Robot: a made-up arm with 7 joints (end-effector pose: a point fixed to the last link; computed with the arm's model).
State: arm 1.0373 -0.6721 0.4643 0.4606 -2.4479 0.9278 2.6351
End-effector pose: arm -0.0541 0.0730 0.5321 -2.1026 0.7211 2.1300
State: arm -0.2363 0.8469 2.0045 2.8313 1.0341 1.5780 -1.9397
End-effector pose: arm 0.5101 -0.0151 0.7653 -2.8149 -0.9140 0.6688
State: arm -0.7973 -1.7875 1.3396 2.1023 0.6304 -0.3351 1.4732
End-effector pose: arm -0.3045 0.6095 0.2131 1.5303 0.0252 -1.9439
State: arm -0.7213 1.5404 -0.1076 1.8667 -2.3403 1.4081 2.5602
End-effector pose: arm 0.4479 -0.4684 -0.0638 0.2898 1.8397 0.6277
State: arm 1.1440 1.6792 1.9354 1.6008 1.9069 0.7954 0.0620
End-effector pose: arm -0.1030 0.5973 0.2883 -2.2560 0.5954 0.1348
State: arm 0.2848 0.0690 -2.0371 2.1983 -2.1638 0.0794 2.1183
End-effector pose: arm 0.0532 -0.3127 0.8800 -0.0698 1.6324 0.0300
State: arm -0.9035 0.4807 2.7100 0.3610 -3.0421 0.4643 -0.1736
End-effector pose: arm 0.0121 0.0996 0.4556 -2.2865 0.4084 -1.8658
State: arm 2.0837 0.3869 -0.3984 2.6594 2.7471 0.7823 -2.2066
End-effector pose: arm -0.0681 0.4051 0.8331 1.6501 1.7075 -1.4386
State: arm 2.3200 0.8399 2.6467 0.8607 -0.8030 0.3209 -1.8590
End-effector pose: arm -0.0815 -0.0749 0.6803 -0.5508 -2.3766 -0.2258
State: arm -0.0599 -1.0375 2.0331 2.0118 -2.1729 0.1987 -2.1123
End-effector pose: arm -0.5666 0.2880 0.3710 0.3260 0.3468 -1.8570
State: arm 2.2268 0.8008 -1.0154 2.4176 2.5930 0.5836 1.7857
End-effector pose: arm -0.0922 0.6215 0.5918 -2.2510 0.4776 -0.8380
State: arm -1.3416 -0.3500 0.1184 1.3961 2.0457 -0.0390 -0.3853
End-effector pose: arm -0.0178 -0.1831 0.7246 -0.4674 -0.1888 0.9688
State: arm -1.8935 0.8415 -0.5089 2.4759 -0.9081 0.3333 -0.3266
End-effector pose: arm -0.2801 -0.5895 0.5860 2.1002 2.0127 0.2967
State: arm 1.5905 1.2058 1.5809 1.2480 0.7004 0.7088 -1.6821
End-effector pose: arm -0.3283 0.3768 0.3721 0.3952 1.1314 0.1601
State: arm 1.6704 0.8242 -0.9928 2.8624 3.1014 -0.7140 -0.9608
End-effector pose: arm 0.1721 0.5268 0.6332 -0.1535 -0.4859 3.0780
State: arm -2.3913 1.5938 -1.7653 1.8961 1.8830 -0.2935 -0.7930
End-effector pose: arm -0.6023 -0.1445 0.3901 1.9875 0.8542 -1.0908
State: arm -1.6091 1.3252 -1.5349 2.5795 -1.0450 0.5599 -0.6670
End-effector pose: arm -0.2299 -0.7055 0.3987 -1.8452 -0.8645 0.1298
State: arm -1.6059 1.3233 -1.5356 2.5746 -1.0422 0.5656 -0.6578
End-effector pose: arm -0.2291 -0.7057 0.4004 -1.8589 -0.8692 0.1321
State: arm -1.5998 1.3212 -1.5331 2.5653 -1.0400 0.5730 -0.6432
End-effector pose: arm -0.2275 -0.7063 0.4014 -1.8778 -0.8791 0.1326
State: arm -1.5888 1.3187 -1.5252 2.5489 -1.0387 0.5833 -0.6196
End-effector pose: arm -0.2243 -0.7077 0.4015 -1.9051 -0.8979 0.1302
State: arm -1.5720 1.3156 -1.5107 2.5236 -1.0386 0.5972 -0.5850
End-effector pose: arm -0.2195 -0.7100 0.4003 -1.9428 -0.9268 0.1239
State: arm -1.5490 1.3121 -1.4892 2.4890 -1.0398 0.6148 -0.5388
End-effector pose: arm -0.2125 -0.7131 0.3973 -1.9905 -0.9660 0.1130
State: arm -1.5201 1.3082 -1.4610 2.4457 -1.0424 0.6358 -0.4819
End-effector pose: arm -0.2034 -0.7169 0.3922 -2.0462 -1.0139 0.0974
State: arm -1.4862 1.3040 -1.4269 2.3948 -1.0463 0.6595 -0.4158
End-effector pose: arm -0.1921 -0.7211 0.3848 -2.1077 -1.0679 0.0769
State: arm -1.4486 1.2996 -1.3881 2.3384 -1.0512 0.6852 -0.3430
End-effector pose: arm -0.1788 -0.7252 0.3750 -2.1716 -1.1251 0.0517
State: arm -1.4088 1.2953 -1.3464 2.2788 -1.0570 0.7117 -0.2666
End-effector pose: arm -0.1637 -0.7288 0.3629 -2.2343 -1.1817 0.0230
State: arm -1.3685 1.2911 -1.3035 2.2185 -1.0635 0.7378 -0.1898
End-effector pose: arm -0.1473 -0.7317 0.3492 -2.2925 -1.2351 -0.0081
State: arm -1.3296 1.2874 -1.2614 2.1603 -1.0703 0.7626 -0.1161
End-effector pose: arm -0.1303 -0.7335 0.3344 -2.3439 -1.2825 -0.0398
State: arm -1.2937 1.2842 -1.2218 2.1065 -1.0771 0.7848 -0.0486
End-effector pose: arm -0.1136 -0.7342 0.3195 -2.3864 -1.3229 -0.0706
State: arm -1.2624 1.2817 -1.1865 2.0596 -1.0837 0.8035 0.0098
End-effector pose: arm -0.0981 -0.7340 0.3055 -2.4192 -1.3557 -0.0986
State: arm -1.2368 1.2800 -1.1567 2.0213 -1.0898 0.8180 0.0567
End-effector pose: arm -0.0847 -0.7332 0.2931 -2.4419 -1.3811 -0.1230
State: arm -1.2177 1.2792 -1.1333 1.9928 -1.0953 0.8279 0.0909
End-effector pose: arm -0.0741 -0.7321 0.2830 -2.4549 -1.3995 -0.1430
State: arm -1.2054 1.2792 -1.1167 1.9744 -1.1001 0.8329 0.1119
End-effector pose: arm -0.0668 -0.7313 0.2755 -2.4592 -1.4118 -0.1585
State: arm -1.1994 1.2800 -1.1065 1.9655 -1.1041 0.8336 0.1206
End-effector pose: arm -0.0626 -0.7309 0.2705 -2.4562 -1.4188 -0.1697
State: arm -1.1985 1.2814 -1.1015 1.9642 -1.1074 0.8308 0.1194
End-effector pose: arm -0.0611 -0.7309 0.2677 -2.4477 -1.4215 -0.1775
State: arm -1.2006 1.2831 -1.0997 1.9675 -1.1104 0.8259 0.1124
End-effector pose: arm -0.0611 -0.7311 0.2661 -2.4360 -1.4220 -0.1829
